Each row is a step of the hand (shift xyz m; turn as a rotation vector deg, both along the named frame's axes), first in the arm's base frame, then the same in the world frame.
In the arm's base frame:
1: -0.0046 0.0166 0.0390 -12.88 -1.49 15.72
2: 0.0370 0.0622 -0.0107 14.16 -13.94 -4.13
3: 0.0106 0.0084 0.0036 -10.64 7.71 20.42
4: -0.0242 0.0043 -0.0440 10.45 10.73 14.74
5: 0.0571 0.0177 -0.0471 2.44 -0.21 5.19
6: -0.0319 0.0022 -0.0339 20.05 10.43 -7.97
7: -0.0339 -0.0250 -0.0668 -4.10 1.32 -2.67
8: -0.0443 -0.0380 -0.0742 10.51 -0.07 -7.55
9: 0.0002 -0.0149 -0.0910 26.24 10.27 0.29
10: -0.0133 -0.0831 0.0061 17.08 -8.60 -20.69
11: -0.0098 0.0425 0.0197 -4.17 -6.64 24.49
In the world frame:
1: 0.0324 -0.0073 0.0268 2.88 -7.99 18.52
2: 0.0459 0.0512 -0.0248 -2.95 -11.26 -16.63
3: 0.0124 0.0033 -0.0055 12.14 -3.41 20.75
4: -0.0393 0.0316 -0.0011 20.98 -0.97 0.70
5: 0.0082 0.0320 -0.0686 4.58 -3.42 0.54
6: -0.0377 0.0254 0.0101 10.81 9.93 -18.94
7: -0.0753 0.0217 -0.0100 -3.17 3.18 2.34
8: -0.0926 0.0167 -0.0075 0.43 2.54 -12.68
9: -0.0680 0.0382 -0.0491 19.39 4.28 -20.00
10: -0.0480 -0.0694 -0.0014 -9.46 1.86 -26.47
11: 0.0310 0.0253 0.0262 10.39 -18.39 14.67

